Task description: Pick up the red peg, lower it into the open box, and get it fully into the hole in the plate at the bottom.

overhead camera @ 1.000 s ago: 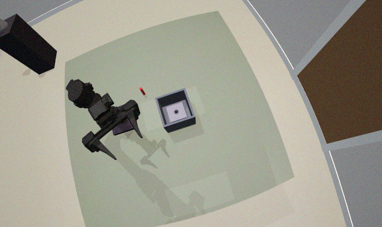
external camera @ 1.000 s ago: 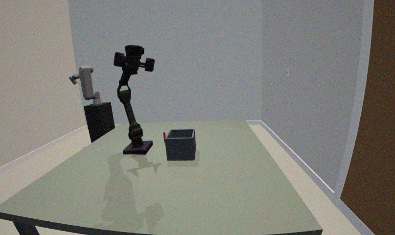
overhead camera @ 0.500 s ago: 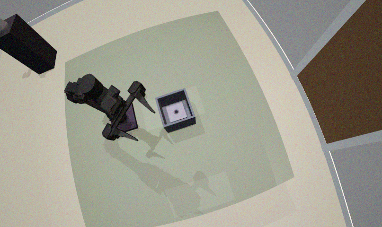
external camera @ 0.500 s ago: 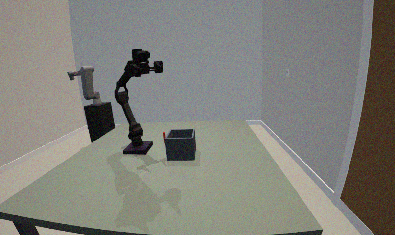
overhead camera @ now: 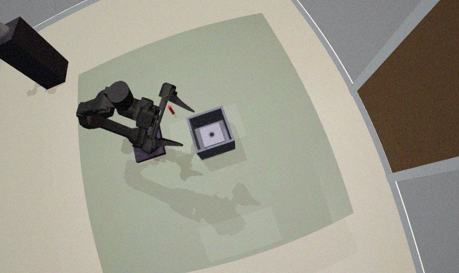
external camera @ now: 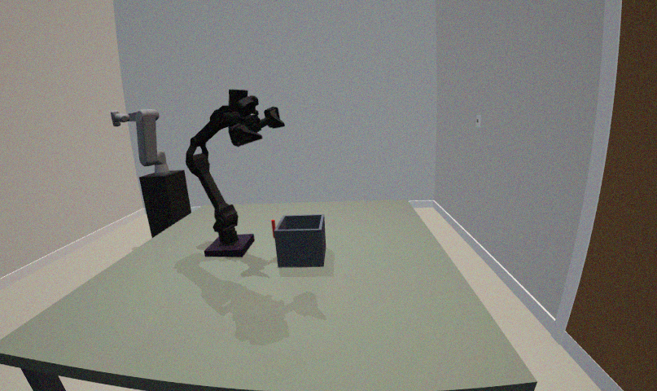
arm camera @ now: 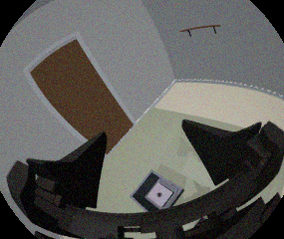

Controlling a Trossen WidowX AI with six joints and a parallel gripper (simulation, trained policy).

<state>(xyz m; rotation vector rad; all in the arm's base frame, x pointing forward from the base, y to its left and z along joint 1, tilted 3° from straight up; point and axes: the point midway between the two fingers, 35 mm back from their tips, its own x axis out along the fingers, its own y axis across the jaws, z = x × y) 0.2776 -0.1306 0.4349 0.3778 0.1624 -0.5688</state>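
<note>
Right now the red peg is 13 cm behind my gripper tip, 28 cm to the left of it and 43 cm below it.
</note>
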